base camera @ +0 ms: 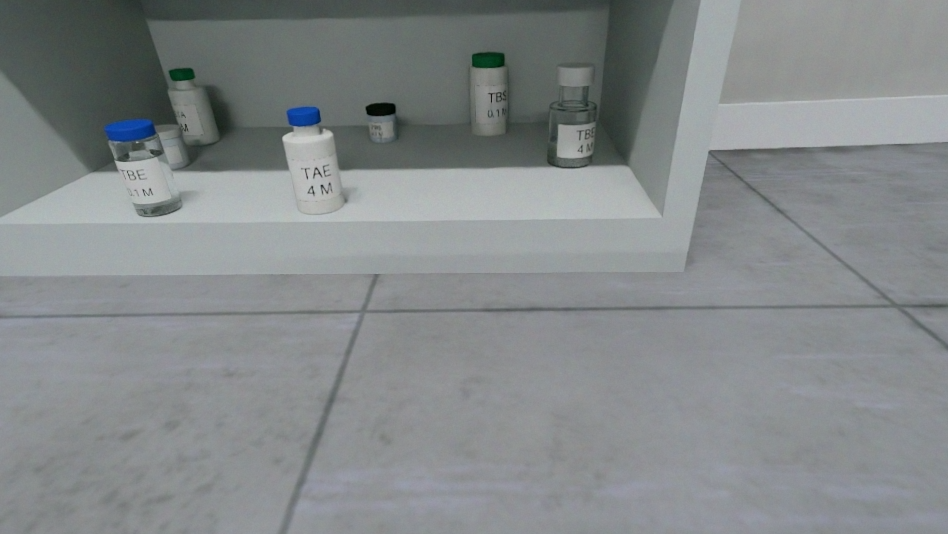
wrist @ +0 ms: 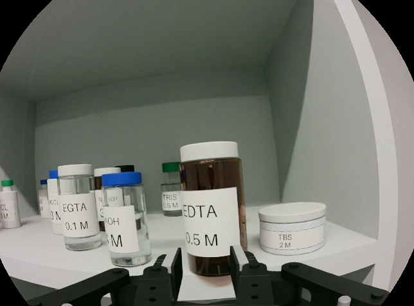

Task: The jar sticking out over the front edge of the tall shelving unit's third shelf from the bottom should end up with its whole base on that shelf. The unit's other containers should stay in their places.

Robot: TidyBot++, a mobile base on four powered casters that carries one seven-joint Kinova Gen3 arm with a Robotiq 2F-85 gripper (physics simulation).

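Places are measured from the arm's base along level axes (x ahead, y down, z left), in millimetres.
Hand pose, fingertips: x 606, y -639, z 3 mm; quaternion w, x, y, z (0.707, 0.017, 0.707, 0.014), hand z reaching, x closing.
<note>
After its pixels a point has its place.
A tall brown jar (wrist: 212, 215) with a white lid, labelled EDTA 0.5 M, stands upright at the shelf's front edge in the wrist view. Its base is at the lip, with a brownish tint on the shelf's front face below it; how far it overhangs is hard to tell. My gripper (wrist: 205, 259) is partly open, its two fingers apart and nothing held between them. The fingertips are low in front of the jar, one toward each side of its lower part. The shelf (wrist: 350, 241) carries other containers. The jar and gripper do not show in the base camera view.
A blue-capped bottle (wrist: 121, 220) stands close left of the jar, with an EGTA bottle (wrist: 77, 207) farther left. A low white TBS tin (wrist: 292, 229) stands close right. A green-capped TRIS bottle (wrist: 171, 192) stands behind. The unit's bottom shelf (base camera: 464, 192) @[z 36, x 774, y 320 mm] holds several containers, including a TAE bottle (base camera: 313, 165) @[z 215, x 706, y 255 mm].
</note>
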